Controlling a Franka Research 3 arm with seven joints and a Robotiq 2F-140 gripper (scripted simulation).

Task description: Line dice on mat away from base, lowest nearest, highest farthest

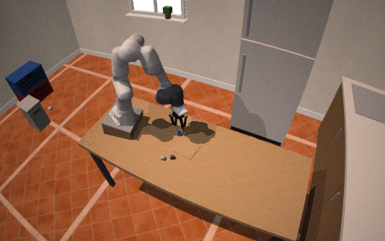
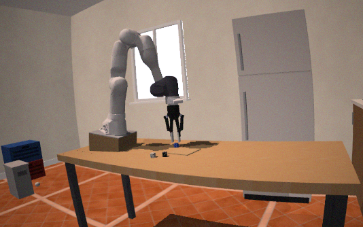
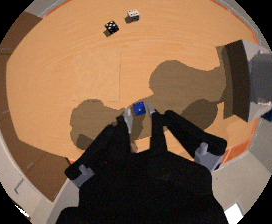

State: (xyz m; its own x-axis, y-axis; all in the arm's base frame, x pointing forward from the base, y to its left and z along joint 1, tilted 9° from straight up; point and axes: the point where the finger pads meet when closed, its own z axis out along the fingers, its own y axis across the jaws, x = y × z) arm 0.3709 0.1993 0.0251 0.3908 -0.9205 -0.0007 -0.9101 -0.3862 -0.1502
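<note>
Right now my hand is 50 mm above the blue die. The rest, counted from my hand: wood-coloured mat 130 mm ahead, 70 mm to the right, 60 mm below.
</note>
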